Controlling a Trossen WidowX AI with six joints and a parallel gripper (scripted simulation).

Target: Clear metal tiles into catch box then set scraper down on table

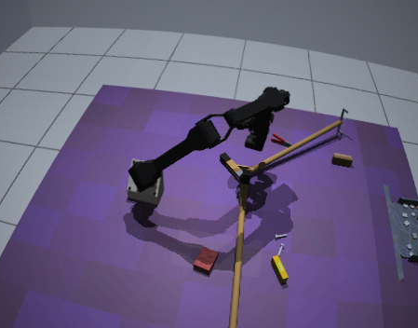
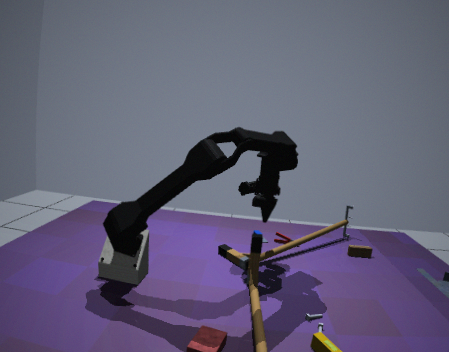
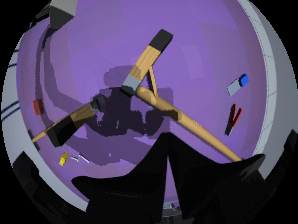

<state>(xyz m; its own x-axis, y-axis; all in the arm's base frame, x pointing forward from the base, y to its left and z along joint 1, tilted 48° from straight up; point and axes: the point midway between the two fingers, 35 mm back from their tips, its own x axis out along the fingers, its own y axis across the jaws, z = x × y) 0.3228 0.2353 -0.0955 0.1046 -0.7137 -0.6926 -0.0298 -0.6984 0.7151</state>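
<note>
Now: gripper tip 42 cm to the left of the long scraper, 8 cm above it and 5 cm short of it. Also, from my gripper tip: yellow block (39 cm to the right, 19 cm ahead, 12 cm below); then brown block (35 cm ahead, 20 cm to the left, 12 cm below); then blue item (23 cm to the left, 13 cm below, 3 cm behind).
</note>
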